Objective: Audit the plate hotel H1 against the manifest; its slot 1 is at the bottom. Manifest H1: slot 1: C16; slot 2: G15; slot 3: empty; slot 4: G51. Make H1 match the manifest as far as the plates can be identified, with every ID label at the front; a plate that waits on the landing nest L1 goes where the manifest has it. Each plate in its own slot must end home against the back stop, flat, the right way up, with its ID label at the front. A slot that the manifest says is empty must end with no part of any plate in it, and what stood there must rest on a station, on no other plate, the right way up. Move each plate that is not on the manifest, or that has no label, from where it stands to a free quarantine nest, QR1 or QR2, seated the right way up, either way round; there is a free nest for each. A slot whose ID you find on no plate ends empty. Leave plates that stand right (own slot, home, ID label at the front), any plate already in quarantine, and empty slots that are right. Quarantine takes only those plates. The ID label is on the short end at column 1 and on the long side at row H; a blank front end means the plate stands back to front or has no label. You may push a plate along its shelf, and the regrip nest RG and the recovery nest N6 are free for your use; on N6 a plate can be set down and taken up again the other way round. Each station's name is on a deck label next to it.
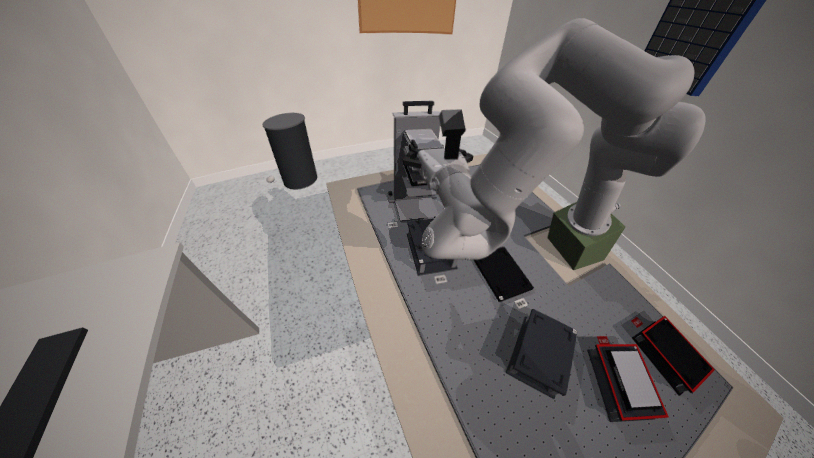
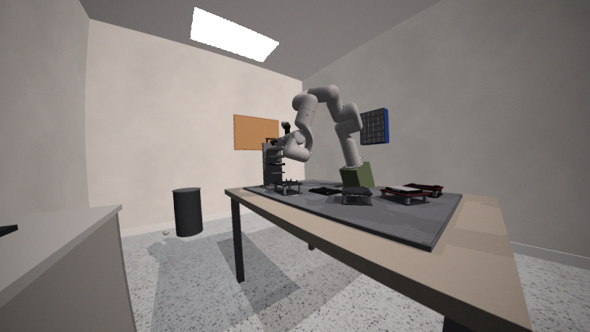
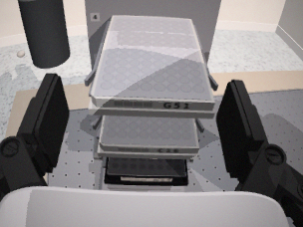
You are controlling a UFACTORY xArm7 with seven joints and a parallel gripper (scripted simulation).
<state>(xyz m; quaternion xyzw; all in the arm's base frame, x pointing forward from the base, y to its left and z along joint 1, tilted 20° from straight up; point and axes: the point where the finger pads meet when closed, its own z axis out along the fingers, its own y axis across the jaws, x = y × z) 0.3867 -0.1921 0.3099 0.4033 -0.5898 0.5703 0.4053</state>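
Right now my hand is 1 cm past the dark plate, 9 cm to the left of it and 14 cm above it. Round my hand: red-framed nest 54 cm behind, 59 cm to the left, 27 cm below; RG label 20 cm to the left, 31 cm below; H1 deck label 9 cm ahead, 4 cm to the right, 31 cm below.
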